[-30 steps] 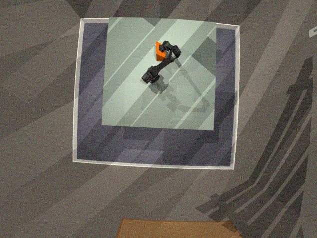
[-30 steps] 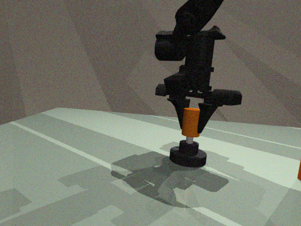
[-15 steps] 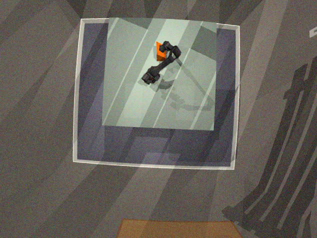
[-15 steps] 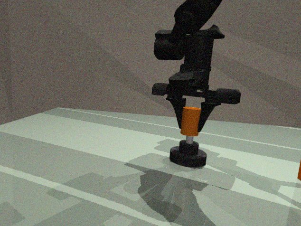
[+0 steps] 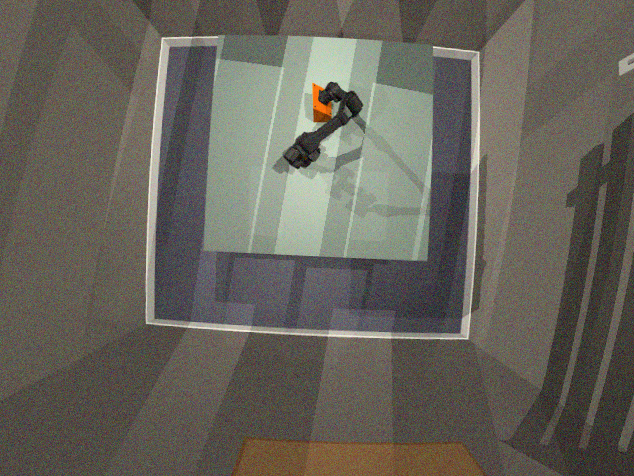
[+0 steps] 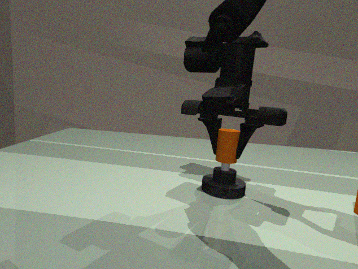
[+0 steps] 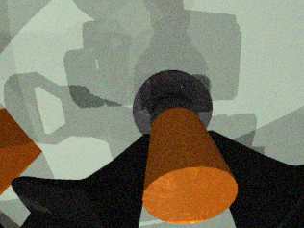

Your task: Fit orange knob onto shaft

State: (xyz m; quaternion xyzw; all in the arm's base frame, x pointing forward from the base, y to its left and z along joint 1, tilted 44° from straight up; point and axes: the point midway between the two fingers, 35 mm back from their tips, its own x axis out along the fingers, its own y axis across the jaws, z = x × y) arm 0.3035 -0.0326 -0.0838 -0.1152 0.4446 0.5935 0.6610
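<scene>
Right now the orange knob is 3 cm above my gripper tip. Round my gripper tip: round pedestal: 4 cm below.
</scene>
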